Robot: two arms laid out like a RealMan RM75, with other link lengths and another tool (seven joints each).
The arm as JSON. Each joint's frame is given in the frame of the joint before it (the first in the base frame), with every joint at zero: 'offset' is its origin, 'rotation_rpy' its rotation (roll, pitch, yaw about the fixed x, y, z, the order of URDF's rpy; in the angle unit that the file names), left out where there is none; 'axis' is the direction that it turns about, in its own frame. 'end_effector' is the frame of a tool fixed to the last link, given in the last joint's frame.
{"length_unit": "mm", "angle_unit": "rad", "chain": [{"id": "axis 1", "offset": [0.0, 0.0, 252.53], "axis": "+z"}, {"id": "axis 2", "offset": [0.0, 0.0, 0.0], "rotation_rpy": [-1.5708, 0.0, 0.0], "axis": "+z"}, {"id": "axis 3", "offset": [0.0, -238.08, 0.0], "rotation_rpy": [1.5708, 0.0, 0.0], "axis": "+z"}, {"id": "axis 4", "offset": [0.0, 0.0, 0.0], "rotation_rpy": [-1.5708, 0.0, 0.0], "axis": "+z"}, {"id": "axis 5", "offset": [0.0, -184.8, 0.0], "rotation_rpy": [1.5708, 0.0, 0.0], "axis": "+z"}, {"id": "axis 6", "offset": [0.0, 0.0, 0.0], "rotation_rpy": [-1.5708, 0.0, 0.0], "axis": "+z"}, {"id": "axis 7", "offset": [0.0, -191.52, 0.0], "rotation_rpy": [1.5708, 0.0, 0.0], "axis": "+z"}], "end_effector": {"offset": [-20.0, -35.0, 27.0], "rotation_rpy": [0.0, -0.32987, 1.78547]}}
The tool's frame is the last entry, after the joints.
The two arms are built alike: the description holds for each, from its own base.
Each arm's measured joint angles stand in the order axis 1, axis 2, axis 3, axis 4, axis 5, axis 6, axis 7.
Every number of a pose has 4 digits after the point.
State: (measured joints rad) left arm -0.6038 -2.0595 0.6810 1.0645 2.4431 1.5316 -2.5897; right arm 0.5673 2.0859 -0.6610 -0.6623 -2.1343 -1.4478 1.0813
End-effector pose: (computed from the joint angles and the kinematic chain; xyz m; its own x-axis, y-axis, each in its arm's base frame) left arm -0.2850 0.3586 0.0088 0.8187 -0.2269 -0.5275 -0.4437 -0.8331 -0.3303; right arm 0.2126 0.3772 -0.0356 -0.4515 -0.7174 -0.5305 -0.8843 0.2804 0.3734
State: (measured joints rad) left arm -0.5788 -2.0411 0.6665 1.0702 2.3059 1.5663 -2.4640; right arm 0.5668 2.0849 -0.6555 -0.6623 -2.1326 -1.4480 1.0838
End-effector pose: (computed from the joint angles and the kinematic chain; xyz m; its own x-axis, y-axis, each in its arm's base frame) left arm -0.2684 0.3646 0.0172 0.8123 -0.3269 -0.4830 -0.5332 -0.7518 -0.3879; right arm 0.2132 0.3780 -0.0341 -0.4575 -0.7125 -0.5320 -0.8812 0.2833 0.3784
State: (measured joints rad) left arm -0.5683 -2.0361 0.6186 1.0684 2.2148 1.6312 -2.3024; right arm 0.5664 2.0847 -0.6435 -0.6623 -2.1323 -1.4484 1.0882
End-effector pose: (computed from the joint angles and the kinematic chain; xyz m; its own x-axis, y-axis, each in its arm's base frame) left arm -0.2528 0.3658 0.0241 0.7693 -0.4457 -0.4577 -0.6302 -0.6470 -0.4291; right arm 0.2141 0.3792 -0.0319 -0.4686 -0.7038 -0.5339 -0.8755 0.2892 0.3872
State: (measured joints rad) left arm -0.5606 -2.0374 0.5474 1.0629 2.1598 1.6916 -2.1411; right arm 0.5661 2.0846 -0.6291 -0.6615 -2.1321 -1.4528 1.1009
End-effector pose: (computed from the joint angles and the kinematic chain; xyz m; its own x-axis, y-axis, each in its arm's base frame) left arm -0.2433 0.3662 0.0334 0.7116 -0.5298 -0.4614 -0.7025 -0.5308 -0.4741; right arm 0.2148 0.3801 -0.0297 -0.4882 -0.6937 -0.5295 -0.8647 0.3026 0.4009
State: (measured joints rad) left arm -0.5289 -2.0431 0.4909 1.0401 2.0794 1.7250 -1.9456; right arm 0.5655 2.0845 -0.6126 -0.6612 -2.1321 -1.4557 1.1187
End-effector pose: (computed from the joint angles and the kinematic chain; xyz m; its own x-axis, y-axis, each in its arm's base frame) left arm -0.2385 0.3657 0.0426 0.6409 -0.5873 -0.4943 -0.7575 -0.3794 -0.5313; right arm 0.2163 0.3814 -0.0270 -0.5127 -0.6795 -0.5248 -0.8509 0.3203 0.4165
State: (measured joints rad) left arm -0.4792 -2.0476 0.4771 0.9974 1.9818 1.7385 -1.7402; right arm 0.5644 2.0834 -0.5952 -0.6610 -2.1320 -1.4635 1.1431
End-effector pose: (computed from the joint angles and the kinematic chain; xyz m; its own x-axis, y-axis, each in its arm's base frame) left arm -0.2371 0.3619 0.0482 0.5638 -0.6195 -0.5462 -0.7924 -0.2194 -0.5691; right arm 0.2177 0.3821 -0.0240 -0.5421 -0.6647 -0.5142 -0.8327 0.3429 0.4347
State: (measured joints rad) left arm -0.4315 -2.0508 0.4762 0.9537 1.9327 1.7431 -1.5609; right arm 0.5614 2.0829 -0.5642 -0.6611 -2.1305 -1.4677 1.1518
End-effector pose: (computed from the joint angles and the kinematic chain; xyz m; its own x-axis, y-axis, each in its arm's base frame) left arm -0.2442 0.3548 0.0491 0.4945 -0.6244 -0.6047 -0.8202 -0.1050 -0.5623; right arm 0.2204 0.3840 -0.0183 -0.5682 -0.6420 -0.5147 -0.8152 0.3539 0.4585
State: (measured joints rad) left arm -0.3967 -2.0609 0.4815 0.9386 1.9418 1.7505 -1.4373; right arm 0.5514 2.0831 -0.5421 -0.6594 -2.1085 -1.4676 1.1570
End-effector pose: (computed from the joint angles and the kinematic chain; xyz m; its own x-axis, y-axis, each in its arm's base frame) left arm -0.2530 0.3451 0.0431 0.4290 -0.6334 -0.6440 -0.8519 -0.0465 -0.5217; right arm 0.2229 0.3858 -0.0117 -0.5994 -0.6135 -0.5141 -0.7918 0.3605 0.4930
